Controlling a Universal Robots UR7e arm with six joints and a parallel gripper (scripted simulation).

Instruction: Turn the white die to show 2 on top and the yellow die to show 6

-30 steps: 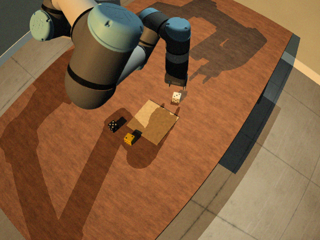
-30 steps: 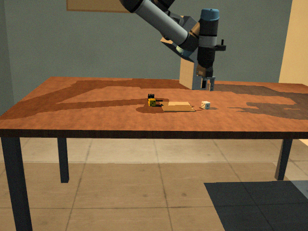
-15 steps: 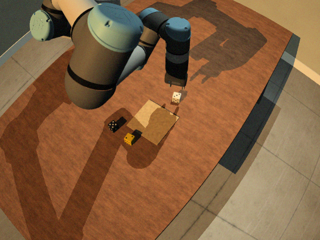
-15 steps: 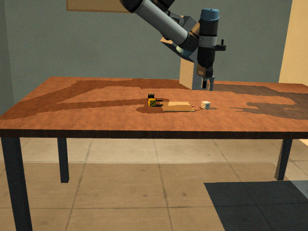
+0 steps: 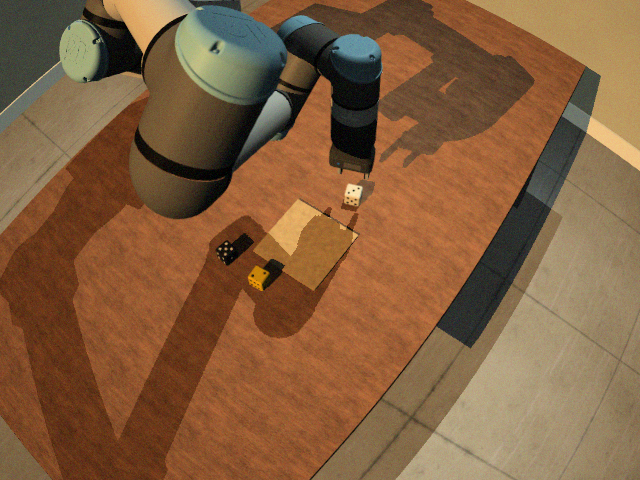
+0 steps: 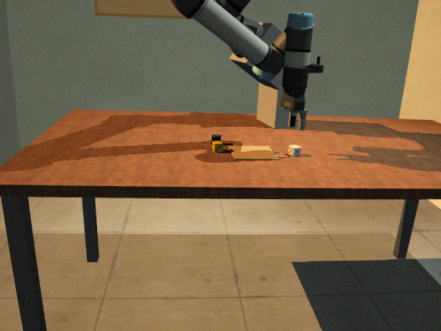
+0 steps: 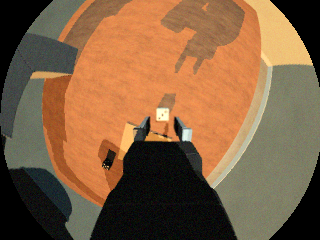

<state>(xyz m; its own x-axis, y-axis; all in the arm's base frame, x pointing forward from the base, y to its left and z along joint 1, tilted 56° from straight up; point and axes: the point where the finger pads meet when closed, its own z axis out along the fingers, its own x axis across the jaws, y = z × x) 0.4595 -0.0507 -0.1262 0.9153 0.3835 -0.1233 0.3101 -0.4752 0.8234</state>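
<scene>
Now: hand 90 mm above the white die. The rest, counted from my hand: yellow die (40 mm behind, 240 mm to the right, 90 mm below); tan mat (20 mm behind, 130 mm to the right, 100 mm below); black die (130 mm behind, 240 mm to the right, 90 mm below).
</scene>
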